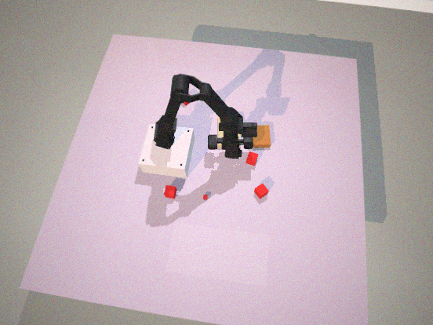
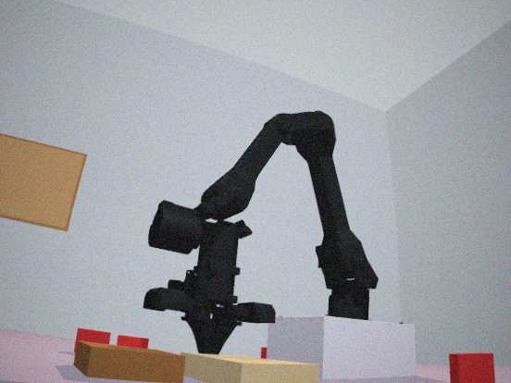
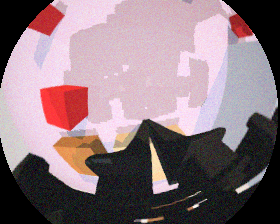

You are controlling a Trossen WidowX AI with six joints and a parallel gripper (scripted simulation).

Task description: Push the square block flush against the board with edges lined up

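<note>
Now: gripper tip 9 cm to the right of the cream board, 3 cm past it and 1 cm below it. Round my gripper tip: orange block (10 cm to the left, 10 cm ahead, 1 cm above).
</note>
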